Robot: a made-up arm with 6 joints.
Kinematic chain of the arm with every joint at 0, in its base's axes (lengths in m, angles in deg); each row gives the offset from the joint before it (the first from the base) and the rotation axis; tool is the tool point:
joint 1: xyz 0 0 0.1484 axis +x
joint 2: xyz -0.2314 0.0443 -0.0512 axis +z
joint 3: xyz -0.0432 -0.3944 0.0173 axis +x
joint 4: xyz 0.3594 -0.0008 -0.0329 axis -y
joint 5: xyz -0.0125 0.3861 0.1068 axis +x
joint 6: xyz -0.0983 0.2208 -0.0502 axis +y
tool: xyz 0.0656 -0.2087 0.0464
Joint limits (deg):
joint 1: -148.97..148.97
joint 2: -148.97..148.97
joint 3: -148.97..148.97
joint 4: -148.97..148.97
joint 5: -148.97..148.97
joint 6: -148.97..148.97
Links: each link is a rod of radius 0.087 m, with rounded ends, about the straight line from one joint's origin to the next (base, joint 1, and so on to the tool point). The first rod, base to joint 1, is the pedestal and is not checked.
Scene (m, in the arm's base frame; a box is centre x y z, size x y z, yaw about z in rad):
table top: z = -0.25
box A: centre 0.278 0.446 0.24 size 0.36 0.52 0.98 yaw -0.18
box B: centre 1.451 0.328 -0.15 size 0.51 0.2 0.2 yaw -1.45
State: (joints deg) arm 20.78 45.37 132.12 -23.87 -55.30 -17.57
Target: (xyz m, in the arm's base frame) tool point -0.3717 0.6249 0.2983
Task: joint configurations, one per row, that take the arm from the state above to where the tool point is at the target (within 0.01 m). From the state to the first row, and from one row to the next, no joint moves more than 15 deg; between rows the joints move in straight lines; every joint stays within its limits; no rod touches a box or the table.
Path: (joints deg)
1: 6.68 35.06 127.92 -24.26 -64.82 -14.45
2: -7.42 24.74 123.72 -24.64 -74.35 -11.33
3: -21.52 14.43 119.52 -25.03 -83.87 -8.21
4: -35.62 4.11 115.33 -25.41 -93.40 -5.10
5: -49.72 -6.20 111.13 -25.80 -102.92 -1.98
6: -63.81 -16.51 106.93 -26.19 -112.45 1.14
7: -77.91 -26.83 102.73 -26.57 -121.97 4.26
8: -88.82 -29.00 102.04 -21.99 -109.02 -3.30
9: -99.72 -31.18 101.35 -17.41 -96.08 -10.86
10: -110.62 -33.35 100.66 -12.82 -83.13 -18.43
11: -121.53 -35.53 99.97 -8.24 -70.19 -25.99
12: -132.43 -37.70 99.28 -3.66 -57.24 -33.55

